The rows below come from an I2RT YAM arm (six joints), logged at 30 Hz.
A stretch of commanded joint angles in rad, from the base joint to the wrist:
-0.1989 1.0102 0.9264 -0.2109 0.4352 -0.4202
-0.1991 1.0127 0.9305 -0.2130 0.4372 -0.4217
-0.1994 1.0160 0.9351 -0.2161 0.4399 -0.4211
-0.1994 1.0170 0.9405 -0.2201 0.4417 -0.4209
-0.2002 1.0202 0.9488 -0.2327 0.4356 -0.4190
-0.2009 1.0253 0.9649 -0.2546 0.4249 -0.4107
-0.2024 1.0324 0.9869 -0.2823 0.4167 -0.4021
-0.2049 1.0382 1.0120 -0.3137 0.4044 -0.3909
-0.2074 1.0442 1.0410 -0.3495 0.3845 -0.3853
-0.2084 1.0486 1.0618 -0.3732 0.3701 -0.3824
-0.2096 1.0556 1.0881 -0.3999 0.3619 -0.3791
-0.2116 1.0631 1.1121 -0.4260 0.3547 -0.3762
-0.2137 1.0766 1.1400 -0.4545 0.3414 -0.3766
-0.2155 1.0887 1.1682 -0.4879 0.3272 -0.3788
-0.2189 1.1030 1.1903 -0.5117 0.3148 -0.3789
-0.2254 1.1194 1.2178 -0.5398 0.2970 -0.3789
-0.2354 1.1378 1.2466 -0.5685 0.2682 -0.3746
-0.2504 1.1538 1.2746 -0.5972 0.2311 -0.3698
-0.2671 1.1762 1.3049 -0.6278 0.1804 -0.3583
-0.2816 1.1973 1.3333 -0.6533 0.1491 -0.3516
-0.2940 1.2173 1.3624 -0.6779 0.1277 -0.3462
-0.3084 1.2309 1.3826 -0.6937 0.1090 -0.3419
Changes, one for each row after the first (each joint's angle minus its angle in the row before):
-0.0002 0.0025 0.0041 -0.0021 0.0020 -0.0015
-0.0003 0.0033 0.0046 -0.0031 0.0027 0.0006
0.0000 0.0010 0.0054 -0.0040 0.0018 0.0002
-0.0008 0.0032 0.0083 -0.0126 -0.0061 0.0019
-0.0007 0.0051 0.0161 -0.0219 -0.0107 0.0083
-0.0015 0.0071 0.0220 -0.0277 -0.0082 0.0086
-0.0025 0.0058 0.0251 -0.0314 -0.0123 0.0112
-0.0025 0.0060 0.0290 -0.0358 -0.0199 0.0056
-0.0010 0.0044 0.0208 -0.0237 -0.0144 0.0029
-0.0012 0.0070 0.0263 -0.0267 -0.0082 0.0033
-0.0020 0.0075 0.0240 -0.0261 -0.0072 0.0029
-0.0021 0.0135 0.0279 -0.0285 -0.0133 -0.0004
-0.0018 0.0121 0.0282 -0.0334 -0.0142 -0.0022
-0.0034 0.0143 0.0221 -0.0238 -0.0124 -0.0001
-0.0065 0.0164 0.0275 -0.0281 -0.0178 0.0000
-0.0100 0.0184 0.0288 -0.0287 -0.0288 0.0043
-0.0150 0.0160 0.0280 -0.0287 -0.0371 0.0048
-0.0167 0.0224 0.0303 -0.0306 -0.0507 0.0115
-0.0145 0.0211 0.0284 -0.0255 -0.0313 0.0067
-0.0124 0.0200 0.0291 -0.0246 -0.0214 0.0054
-0.0144 0.0136 0.0202 -0.0158 -0.0187 0.0043

